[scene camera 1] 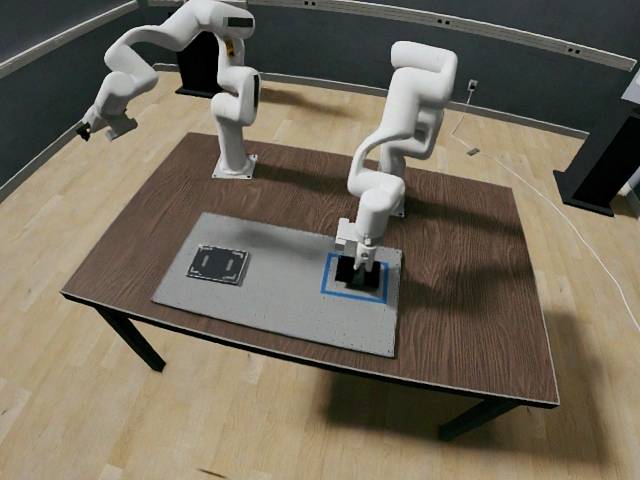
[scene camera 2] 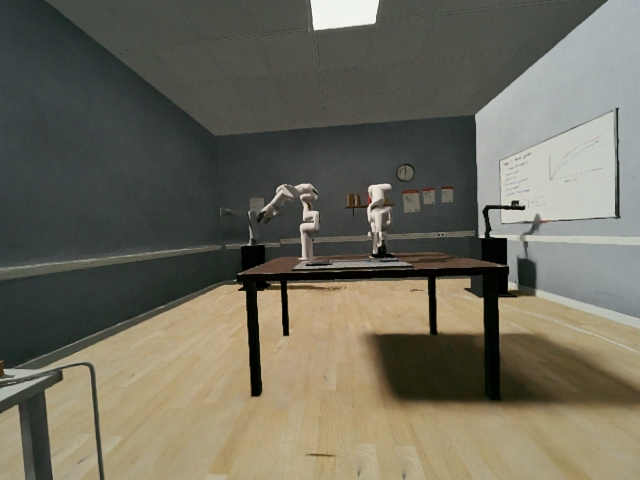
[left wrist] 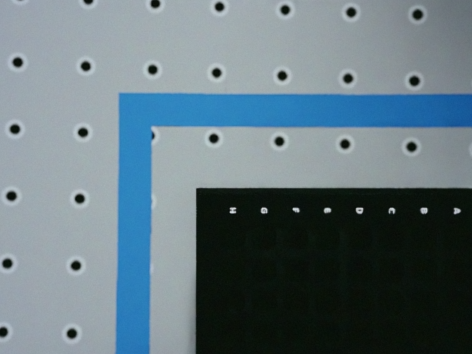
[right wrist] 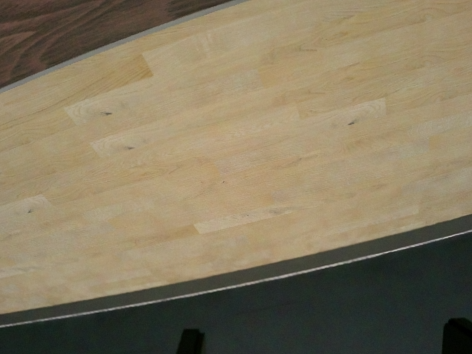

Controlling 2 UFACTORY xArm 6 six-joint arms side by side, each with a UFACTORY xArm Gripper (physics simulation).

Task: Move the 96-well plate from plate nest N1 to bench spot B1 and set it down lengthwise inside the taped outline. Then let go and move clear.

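Frame: origin at the left arm's base, x left, y back, z up, level; centimetres.
Seen in the pictures: left gripper, fingertip midpoint: (scene camera 1: 359, 271) (scene camera 2: 382, 255); right gripper, fingertip midpoint: (scene camera 1: 96, 130) (scene camera 2: 260, 221); right arm's base, link origin: (scene camera 1: 235, 166) (scene camera 2: 307, 258).
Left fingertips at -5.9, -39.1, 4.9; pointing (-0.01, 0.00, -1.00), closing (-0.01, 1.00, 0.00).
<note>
A point is followed by its place in that frame, as x, y, z.
The black 96-well plate (scene camera 1: 345, 269) {-10.0, -40.0, 5.7} (left wrist: 335, 275) {-10.1, -39.3, 5.4} is at bench spot B1, low over or on the board; any gap beneath is too small to tell. In the left wrist view its visible edges run parallel to the blue taped outline (scene camera 1: 353, 297) {-6.3, -46.2, 1.3} (left wrist: 134, 225) {-11.1, -46.0, 1.3} and lie inside it. Its long side runs along the outline's long side. My left gripper (scene camera 1: 363, 268) {-5.9, -39.1, 4.9} points down over the plate and looks shut on it; its fingertips are partly hidden. Nest N1 (scene camera 1: 217, 264) {-48.4, -44.4, 2.5}, a dark square with pale corner marks, is bare. My right gripper (scene camera 1: 84, 132) {-92.0, -25.1, 32.5} (right wrist: 320, 340) {-92.0, -25.1, 32.5} is open and empty, raised beyond the table's left edge.
The grey perforated board (scene camera 1: 279, 304) {-26.7, -53.0, 1.3} (left wrist: 45, 165) {-13.3, -49.4, 1.3} carries the nest and the outline, on the brown wooden table (scene camera 1: 465, 330) {27.6, -50.1, 0.0}. The right arm's base (scene camera 1: 235, 167) {-59.2, 1.7, 2.8} stands behind the board at the left. The left arm's base is mostly hidden behind its own arm.
</note>
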